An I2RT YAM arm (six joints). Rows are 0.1 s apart.
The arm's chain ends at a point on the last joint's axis. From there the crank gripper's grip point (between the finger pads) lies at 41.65 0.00 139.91 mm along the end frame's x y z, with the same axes.
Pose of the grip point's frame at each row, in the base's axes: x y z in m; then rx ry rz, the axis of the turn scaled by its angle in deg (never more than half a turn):
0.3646 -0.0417 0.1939 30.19 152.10 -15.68
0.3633 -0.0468 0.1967 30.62 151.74 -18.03
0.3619 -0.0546 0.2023 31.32 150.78 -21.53
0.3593 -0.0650 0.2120 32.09 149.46 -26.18
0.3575 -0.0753 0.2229 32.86 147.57 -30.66
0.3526 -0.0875 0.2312 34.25 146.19 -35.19
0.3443 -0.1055 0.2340 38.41 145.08 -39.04
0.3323 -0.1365 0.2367 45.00 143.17 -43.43
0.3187 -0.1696 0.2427 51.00 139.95 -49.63
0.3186 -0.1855 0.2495 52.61 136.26 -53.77
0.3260 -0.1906 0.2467 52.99 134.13 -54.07
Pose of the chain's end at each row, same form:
0.3490 -0.0177 0.3370 30.19 152.10 -15.68
0.3486 -0.0187 0.3392 30.62 151.74 -18.03
0.3478 -0.0202 0.3435 31.32 150.78 -21.53
0.3462 -0.0223 0.3510 32.09 149.46 -26.18
0.3446 -0.0243 0.3591 32.86 147.57 -30.66
0.3420 -0.0290 0.3645 34.25 146.19 -35.19
0.3387 -0.0420 0.3653 38.41 145.08 -39.04
0.3336 -0.0684 0.3658 45.00 143.17 -43.43
0.3275 -0.0942 0.3674 51.00 139.95 -49.63
0.3282 -0.1028 0.3694 52.61 136.26 -53.77
0.3328 -0.1056 0.3652 52.99 134.13 -54.07

